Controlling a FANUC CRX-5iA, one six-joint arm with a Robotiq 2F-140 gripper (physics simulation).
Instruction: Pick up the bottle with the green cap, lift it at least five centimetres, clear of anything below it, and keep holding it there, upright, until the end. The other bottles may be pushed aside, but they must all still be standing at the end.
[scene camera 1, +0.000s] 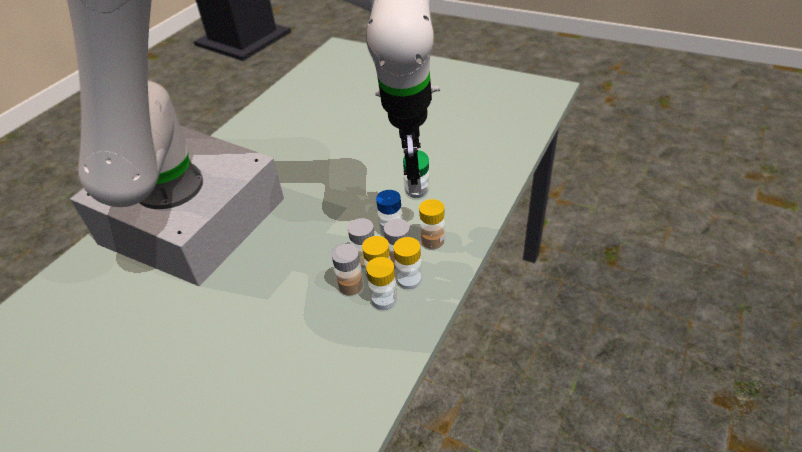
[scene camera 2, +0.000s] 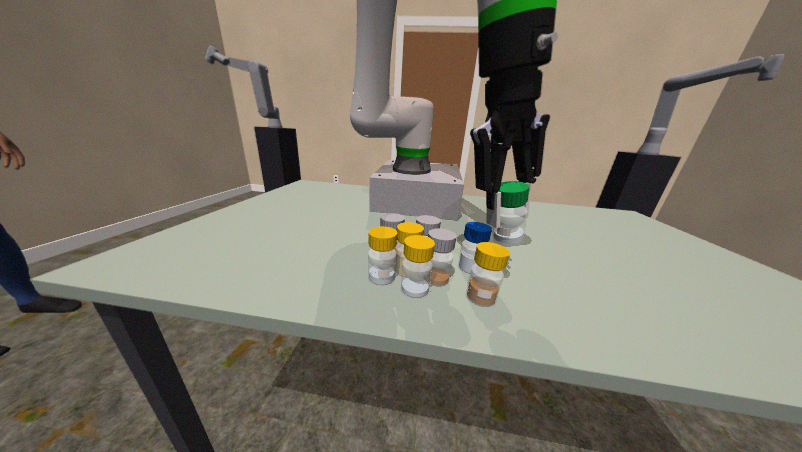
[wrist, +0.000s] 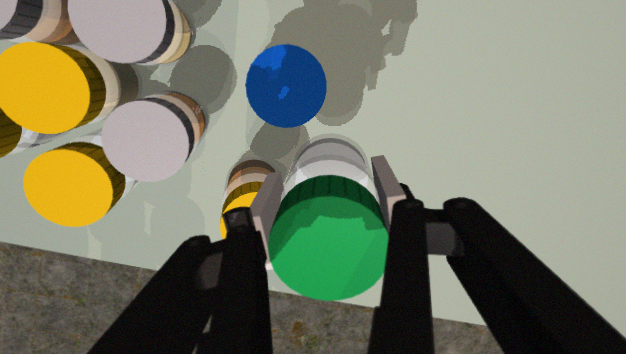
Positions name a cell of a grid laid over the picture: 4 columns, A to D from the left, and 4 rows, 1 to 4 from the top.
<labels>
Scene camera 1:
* my gripper: C2
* blue-capped bottle: B2
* yellow-capped bottle: C2
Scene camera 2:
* my gripper: C2
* green-capped bottle: C2
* blue-capped bottle: C3
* yellow-capped bottle: C3
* grey-capped bottle: C3
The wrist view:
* my gripper: C3
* green-capped bottle: C3
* blue-capped bottle: B1
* yellow-capped bottle: B3
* grey-capped bottle: A2
</labels>
